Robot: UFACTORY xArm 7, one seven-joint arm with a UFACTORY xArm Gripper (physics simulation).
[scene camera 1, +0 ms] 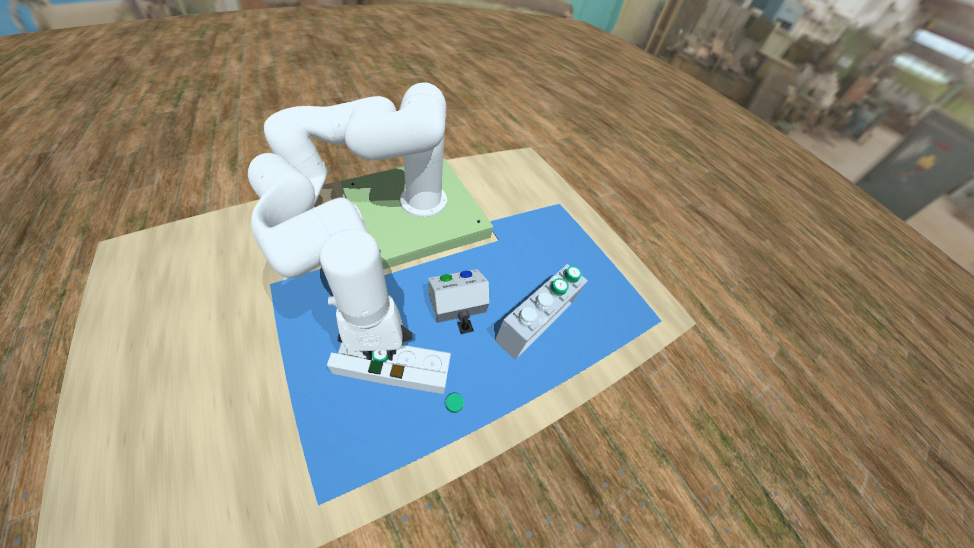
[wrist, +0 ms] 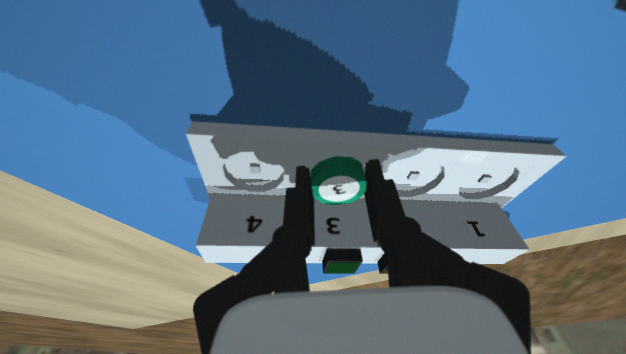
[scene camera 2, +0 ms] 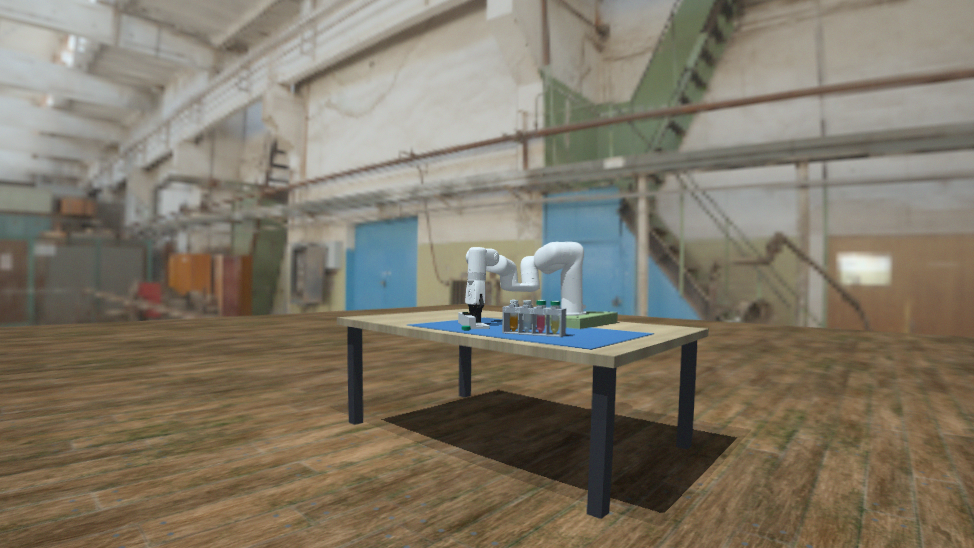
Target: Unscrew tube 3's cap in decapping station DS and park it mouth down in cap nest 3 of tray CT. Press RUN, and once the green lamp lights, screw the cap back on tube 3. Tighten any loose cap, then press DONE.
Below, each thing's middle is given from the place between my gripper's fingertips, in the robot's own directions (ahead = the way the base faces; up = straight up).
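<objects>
A grey lamp box [scene camera 1: 460,295] sits 200 mm to the left of my hand, 40 mm behind it and 30 mm above it. The cap 3 [wrist: 338,180], on the other hand, is right at my hand. Going by their middles, of the things named here the cap 3 is the nearest to my hand.
</objects>
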